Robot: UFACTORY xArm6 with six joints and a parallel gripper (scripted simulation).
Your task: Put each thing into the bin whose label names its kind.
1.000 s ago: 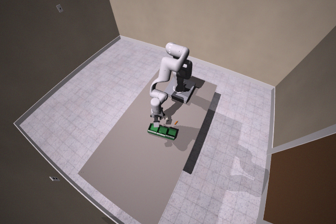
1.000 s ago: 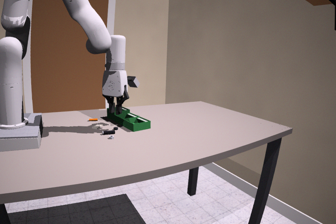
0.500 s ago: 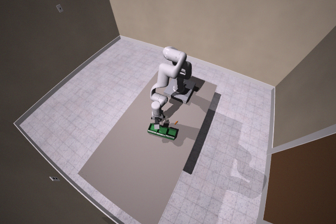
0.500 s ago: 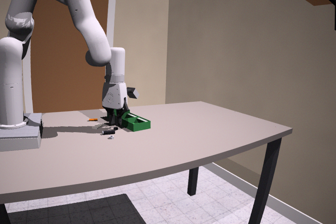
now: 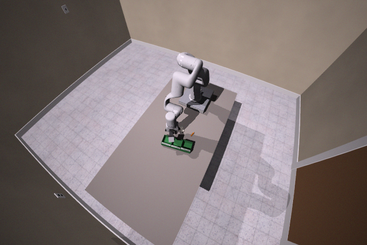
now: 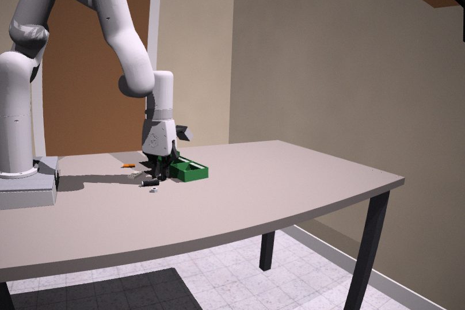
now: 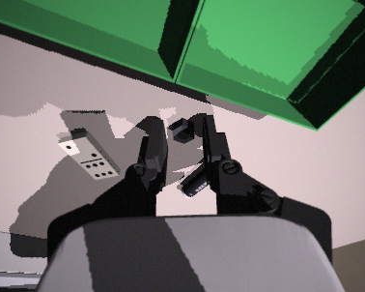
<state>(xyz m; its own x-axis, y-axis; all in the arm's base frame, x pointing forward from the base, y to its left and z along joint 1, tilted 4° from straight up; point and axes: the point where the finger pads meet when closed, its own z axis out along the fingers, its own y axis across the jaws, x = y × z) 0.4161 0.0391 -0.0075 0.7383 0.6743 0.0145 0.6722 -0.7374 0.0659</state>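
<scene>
Right now the black nut is 2 cm below my hand. The rest, counted from my hand: white domino: 7 cm behind, 4 cm to the left, 2 cm below; black battery: 5 cm to the right, 4 cm behind, 2 cm below; silver nut: 10 cm to the right, 3 cm behind, 2 cm below.
</scene>
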